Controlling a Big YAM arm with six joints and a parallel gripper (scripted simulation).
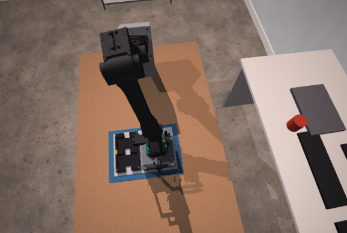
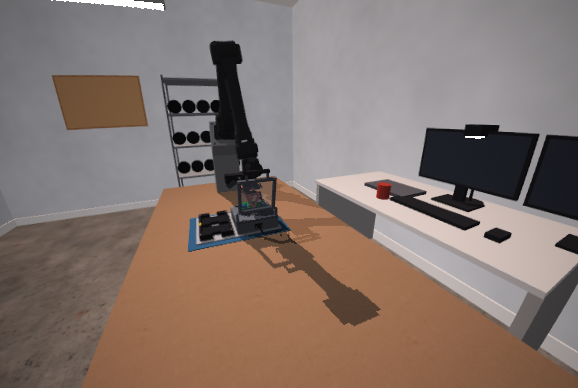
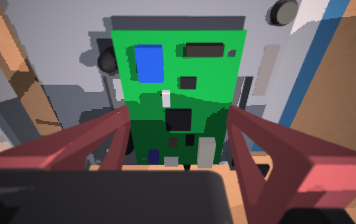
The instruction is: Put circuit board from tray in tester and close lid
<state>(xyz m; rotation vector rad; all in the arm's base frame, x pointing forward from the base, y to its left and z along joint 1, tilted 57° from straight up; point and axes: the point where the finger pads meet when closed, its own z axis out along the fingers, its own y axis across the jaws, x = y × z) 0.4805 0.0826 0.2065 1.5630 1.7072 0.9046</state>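
Right now my hand is right at the green circuit board. Round my hand: clear lid: 120 mm ahead, 90 mm above, 20 mm to the left.
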